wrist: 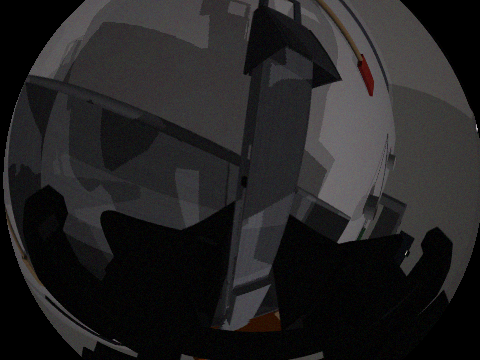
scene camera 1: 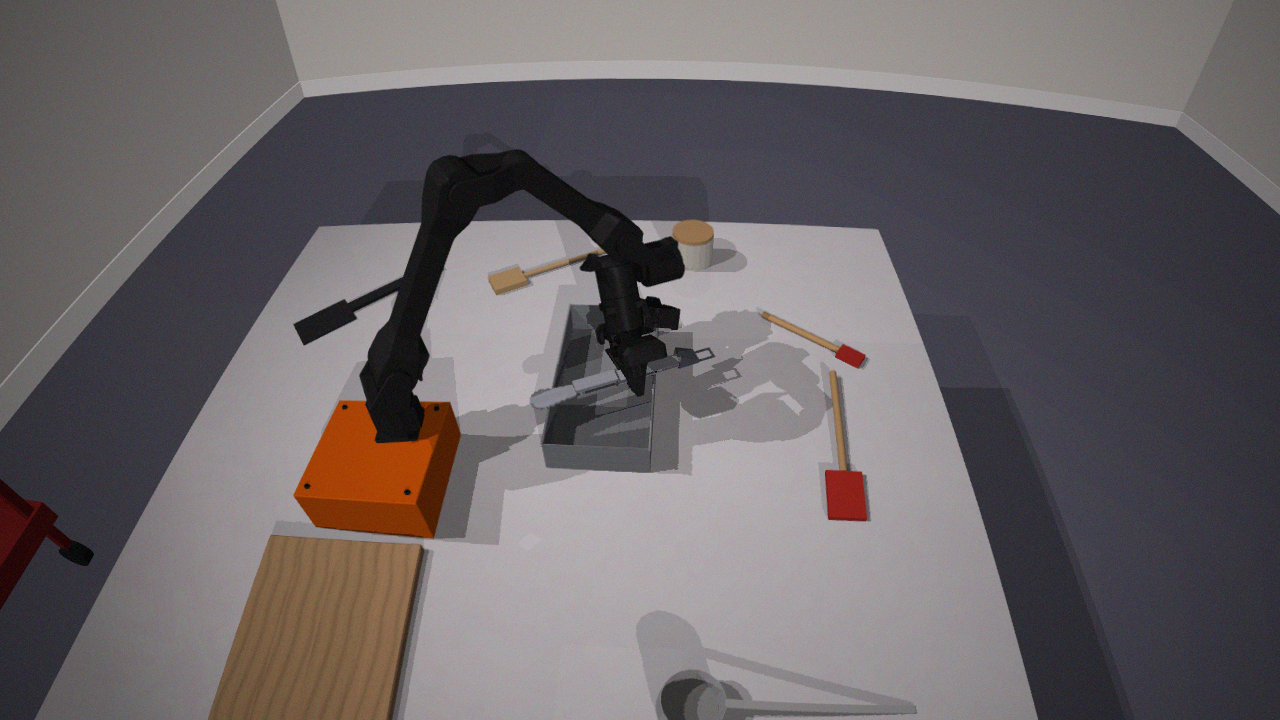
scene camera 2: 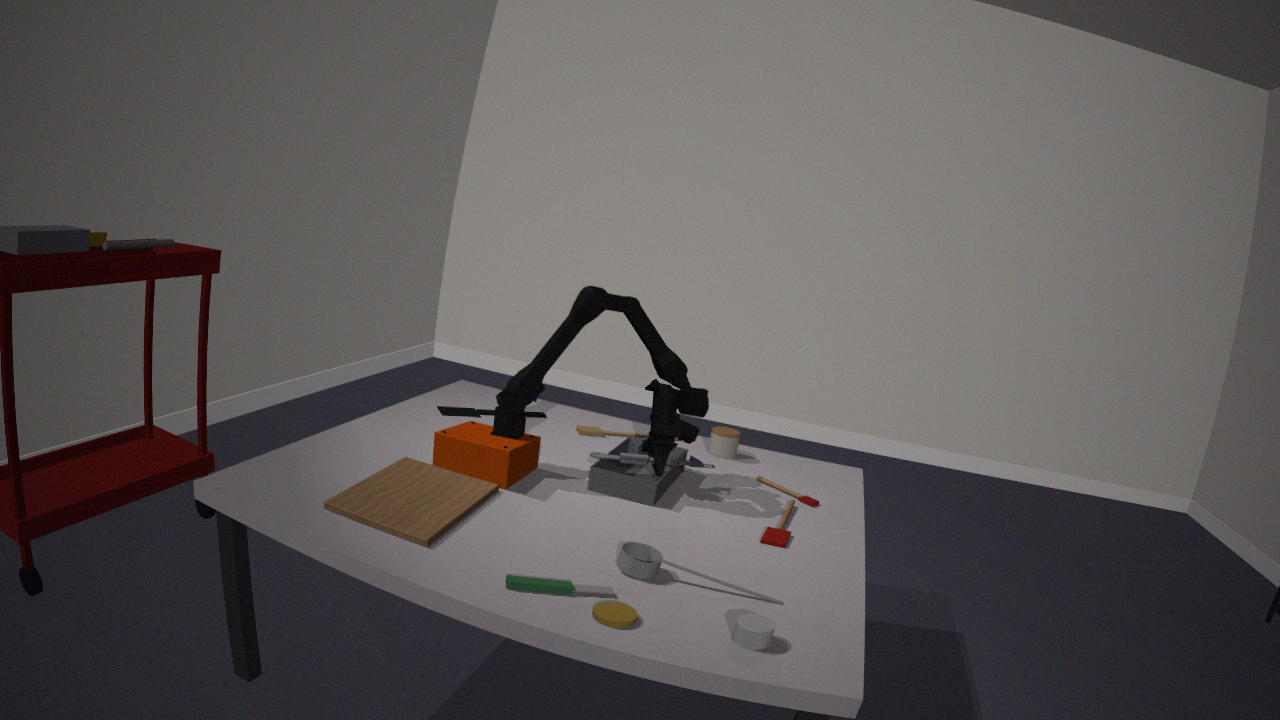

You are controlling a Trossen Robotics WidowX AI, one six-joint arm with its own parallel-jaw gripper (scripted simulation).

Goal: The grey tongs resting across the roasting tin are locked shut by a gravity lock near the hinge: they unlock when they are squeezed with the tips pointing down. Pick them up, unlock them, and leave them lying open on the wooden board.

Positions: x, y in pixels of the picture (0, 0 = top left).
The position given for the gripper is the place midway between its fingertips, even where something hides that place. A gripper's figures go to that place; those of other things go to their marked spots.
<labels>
The gripper point(scene camera 2: 659, 475) is 1.85 m from the lens. A lidded jar point(scene camera 2: 724, 441): 2.17 m from the lens. A green-handled knife point(scene camera 2: 512, 582): 1.28 m from the lens. A grey strainer point(scene camera 2: 642, 561) is 1.45 m from the lens. A roasting tin point(scene camera 2: 635, 482): 1.74 m from the lens. The marked spots on the green-handled knife and the grey strainer are 0.29 m apart.
</labels>
